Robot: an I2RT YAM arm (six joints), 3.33 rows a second.
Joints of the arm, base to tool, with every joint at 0 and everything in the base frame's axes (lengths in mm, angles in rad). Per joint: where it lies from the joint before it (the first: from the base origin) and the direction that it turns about. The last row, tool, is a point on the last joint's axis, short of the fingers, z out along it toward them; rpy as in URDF.
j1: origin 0 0 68 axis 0 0 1
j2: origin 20 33.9 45.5 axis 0 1 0
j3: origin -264 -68.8 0 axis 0 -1 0
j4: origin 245 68.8 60 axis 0 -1 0
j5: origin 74 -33.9 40.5 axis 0 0 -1
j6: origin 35.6 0 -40.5 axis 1 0 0
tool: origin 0 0 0 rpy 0 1.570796 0
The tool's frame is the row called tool.
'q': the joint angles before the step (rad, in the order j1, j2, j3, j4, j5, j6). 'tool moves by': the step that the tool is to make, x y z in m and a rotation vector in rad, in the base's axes. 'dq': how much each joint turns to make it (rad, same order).
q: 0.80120, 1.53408, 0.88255, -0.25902, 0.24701, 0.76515
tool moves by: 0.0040, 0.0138, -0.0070, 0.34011, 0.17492, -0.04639
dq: -0.00668, 0.03979, -0.01593, 0.14576, -0.25172, 0.26651
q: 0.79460, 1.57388, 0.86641, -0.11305, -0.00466, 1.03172
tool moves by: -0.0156, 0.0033, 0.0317, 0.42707, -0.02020, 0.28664
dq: -0.00133, -0.11269, -0.09932, 0.32049, -0.40026, 0.05170
